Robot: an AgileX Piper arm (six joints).
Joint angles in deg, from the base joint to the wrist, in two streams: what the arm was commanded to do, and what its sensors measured. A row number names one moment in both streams.
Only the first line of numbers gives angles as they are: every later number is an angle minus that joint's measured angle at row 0.
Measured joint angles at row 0:
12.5 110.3 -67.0 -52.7 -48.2 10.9
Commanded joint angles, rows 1 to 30:
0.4 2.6 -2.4 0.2 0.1 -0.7
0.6 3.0 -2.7 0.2 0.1 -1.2
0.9 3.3 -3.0 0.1 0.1 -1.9
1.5 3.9 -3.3 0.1 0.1 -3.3
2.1 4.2 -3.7 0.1 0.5 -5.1
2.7 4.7 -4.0 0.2 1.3 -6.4
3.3 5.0 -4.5 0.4 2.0 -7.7
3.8 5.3 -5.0 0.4 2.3 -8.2
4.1 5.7 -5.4 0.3 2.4 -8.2
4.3 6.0 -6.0 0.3 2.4 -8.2
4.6 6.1 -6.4 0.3 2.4 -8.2
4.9 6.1 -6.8 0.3 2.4 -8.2
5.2 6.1 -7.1 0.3 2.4 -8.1
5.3 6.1 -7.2 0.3 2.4 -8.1
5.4 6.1 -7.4 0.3 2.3 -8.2
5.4 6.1 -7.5 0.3 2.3 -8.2
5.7 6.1 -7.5 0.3 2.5 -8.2
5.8 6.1 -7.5 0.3 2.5 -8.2
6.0 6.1 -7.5 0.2 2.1 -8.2
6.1 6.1 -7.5 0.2 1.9 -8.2
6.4 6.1 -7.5 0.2 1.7 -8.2
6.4 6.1 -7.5 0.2 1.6 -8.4
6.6 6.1 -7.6 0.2 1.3 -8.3
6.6 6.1 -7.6 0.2 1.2 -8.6
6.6 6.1 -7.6 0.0 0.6 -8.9
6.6 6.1 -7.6 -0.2 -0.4 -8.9
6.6 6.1 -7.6 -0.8 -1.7 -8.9
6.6 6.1 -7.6 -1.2 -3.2 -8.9
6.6 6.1 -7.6 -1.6 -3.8 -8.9
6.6 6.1 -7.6 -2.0 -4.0 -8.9
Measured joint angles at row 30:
6.5 6.1 -7.1 -0.7 -1.4 -8.5
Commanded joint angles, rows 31 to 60:
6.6 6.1 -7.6 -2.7 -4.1 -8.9
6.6 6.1 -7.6 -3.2 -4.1 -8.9
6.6 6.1 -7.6 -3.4 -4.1 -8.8
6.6 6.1 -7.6 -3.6 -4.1 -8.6
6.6 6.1 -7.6 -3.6 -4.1 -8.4
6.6 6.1 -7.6 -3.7 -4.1 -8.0
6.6 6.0 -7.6 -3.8 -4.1 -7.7
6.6 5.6 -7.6 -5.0 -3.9 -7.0
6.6 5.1 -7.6 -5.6 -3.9 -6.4
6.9 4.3 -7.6 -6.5 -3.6 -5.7
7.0 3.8 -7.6 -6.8 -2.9 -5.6
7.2 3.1 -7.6 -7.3 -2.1 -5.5
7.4 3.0 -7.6 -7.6 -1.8 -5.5
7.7 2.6 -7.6 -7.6 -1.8 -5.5
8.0 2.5 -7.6 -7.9 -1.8 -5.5
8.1 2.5 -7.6 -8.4 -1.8 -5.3
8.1 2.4 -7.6 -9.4 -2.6 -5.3
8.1 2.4 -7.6 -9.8 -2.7 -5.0
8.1 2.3 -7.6 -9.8 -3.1 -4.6
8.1 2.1 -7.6 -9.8 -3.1 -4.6
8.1 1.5 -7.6 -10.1 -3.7 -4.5
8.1 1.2 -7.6 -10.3 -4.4 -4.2
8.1 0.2 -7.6 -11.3 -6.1 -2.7
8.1 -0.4 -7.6 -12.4 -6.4 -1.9
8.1 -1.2 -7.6 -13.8 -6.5 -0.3
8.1 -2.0 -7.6 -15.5 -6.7 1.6
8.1 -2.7 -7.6 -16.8 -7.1 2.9
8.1 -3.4 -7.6 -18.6 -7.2 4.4
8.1 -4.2 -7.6 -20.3 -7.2 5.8
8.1 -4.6 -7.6 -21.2 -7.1 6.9
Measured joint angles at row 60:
7.8 -1.9 -7.3 -15.7 -5.4 1.5
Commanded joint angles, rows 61 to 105:
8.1 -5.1 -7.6 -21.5 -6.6 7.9
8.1 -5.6 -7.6 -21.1 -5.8 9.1
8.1 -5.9 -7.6 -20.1 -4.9 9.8
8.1 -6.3 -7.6 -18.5 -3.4 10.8
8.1 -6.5 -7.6 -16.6 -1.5 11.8
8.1 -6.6 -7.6 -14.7 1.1 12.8
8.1 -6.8 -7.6 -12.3 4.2 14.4
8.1 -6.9 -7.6 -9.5 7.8 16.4
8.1 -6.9 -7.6 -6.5 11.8 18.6
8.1 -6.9 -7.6 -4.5 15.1 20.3
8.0 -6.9 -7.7 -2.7 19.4 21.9
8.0 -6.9 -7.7 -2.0 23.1 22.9
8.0 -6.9 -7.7 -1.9 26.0 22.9
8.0 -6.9 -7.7 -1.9 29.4 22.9
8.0 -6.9 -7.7 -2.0 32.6 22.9
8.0 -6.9 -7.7 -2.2 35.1 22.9
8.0 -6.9 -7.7 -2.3 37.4 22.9
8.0 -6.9 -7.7 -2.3 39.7 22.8
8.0 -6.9 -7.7 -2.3 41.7 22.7
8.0 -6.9 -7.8 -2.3 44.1 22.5
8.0 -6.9 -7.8 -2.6 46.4 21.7
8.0 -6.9 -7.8 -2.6 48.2 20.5
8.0 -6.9 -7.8 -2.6 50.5 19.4
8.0 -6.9 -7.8 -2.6 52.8 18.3
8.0 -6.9 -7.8 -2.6 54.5 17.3
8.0 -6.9 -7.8 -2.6 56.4 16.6
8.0 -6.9 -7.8 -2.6 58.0 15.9
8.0 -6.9 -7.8 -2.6 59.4 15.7
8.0 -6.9 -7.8 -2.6 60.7 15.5
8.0 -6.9 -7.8 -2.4 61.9 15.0
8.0 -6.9 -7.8 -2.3 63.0 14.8
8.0 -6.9 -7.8 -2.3 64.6 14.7
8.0 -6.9 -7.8 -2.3 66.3 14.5
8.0 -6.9 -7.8 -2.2 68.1 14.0
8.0 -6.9 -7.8 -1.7 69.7 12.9
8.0 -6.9 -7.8 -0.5 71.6 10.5
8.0 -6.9 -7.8 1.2 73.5 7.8
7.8 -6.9 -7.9 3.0 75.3 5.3
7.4 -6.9 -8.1 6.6 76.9 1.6
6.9 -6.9 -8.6 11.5 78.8 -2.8
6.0 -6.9 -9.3 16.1 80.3 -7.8
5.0 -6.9 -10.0 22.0 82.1 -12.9
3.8 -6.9 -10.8 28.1 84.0 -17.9
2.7 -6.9 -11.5 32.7 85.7 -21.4
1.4 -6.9 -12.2 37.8 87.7 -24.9
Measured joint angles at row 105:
5.8 -6.6 -9.4 19.1 80.3 -9.1
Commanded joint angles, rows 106 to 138:
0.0 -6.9 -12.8 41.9 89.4 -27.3
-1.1 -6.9 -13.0 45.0 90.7 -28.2
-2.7 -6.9 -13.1 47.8 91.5 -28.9
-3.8 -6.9 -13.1 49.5 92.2 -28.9
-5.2 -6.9 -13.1 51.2 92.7 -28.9
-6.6 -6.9 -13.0 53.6 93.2 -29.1
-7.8 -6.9 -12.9 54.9 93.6 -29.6
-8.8 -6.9 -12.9 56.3 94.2 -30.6
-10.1 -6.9 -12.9 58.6 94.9 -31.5
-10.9 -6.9 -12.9 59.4 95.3 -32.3
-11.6 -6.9 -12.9 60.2 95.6 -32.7
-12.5 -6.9 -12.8 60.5 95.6 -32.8
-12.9 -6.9 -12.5 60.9 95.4 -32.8
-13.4 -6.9 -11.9 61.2 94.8 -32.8
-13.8 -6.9 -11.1 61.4 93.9 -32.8
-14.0 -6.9 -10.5 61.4 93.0 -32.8
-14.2 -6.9 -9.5 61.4 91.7 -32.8
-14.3 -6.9 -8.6 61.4 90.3 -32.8
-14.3 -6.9 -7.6 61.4 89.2 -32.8
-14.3 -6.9 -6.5 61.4 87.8 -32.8
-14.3 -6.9 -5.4 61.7 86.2 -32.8
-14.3 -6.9 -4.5 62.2 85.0 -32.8
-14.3 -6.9 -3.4 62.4 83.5 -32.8
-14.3 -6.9 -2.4 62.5 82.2 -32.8
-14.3 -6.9 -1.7 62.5 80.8 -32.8
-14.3 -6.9 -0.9 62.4 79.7 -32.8
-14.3 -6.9 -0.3 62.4 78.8 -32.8
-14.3 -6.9 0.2 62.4 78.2 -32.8
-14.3 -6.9 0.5 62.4 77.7 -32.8
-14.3 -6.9 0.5 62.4 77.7 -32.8
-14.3 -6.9 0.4 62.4 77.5 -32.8
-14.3 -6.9 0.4 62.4 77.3 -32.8
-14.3 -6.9 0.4 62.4 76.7 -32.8
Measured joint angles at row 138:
-14.0 -6.6 0.2 62.1 78.7 -32.1
